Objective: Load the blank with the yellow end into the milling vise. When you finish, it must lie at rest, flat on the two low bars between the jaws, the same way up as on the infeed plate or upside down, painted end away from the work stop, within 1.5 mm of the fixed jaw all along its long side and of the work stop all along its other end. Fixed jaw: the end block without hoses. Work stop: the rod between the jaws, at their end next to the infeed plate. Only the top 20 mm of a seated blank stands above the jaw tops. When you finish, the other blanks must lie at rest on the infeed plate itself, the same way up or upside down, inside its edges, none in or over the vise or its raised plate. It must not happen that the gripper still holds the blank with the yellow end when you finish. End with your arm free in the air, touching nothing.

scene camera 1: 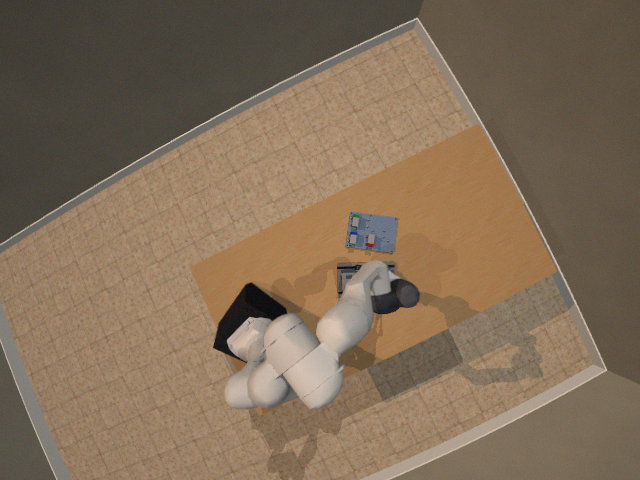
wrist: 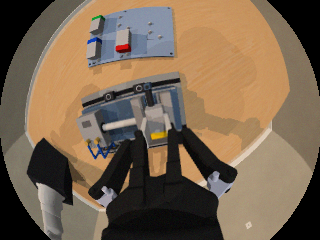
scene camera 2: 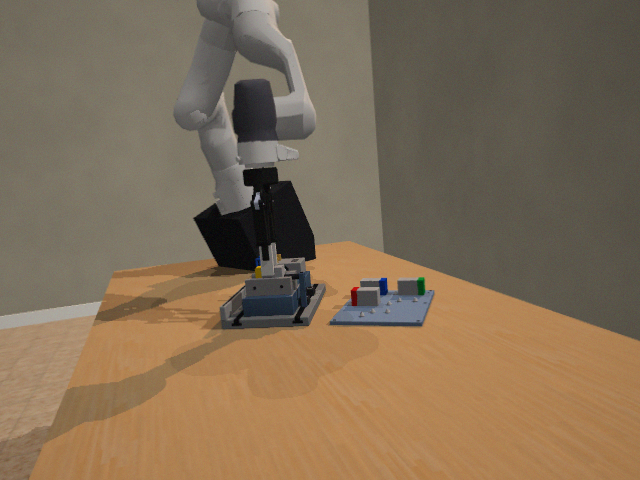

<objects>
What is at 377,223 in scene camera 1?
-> An infeed plate.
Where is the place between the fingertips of the gripper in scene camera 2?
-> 270,273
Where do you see an infeed plate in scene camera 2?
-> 406,313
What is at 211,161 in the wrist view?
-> The gripper.
</objects>
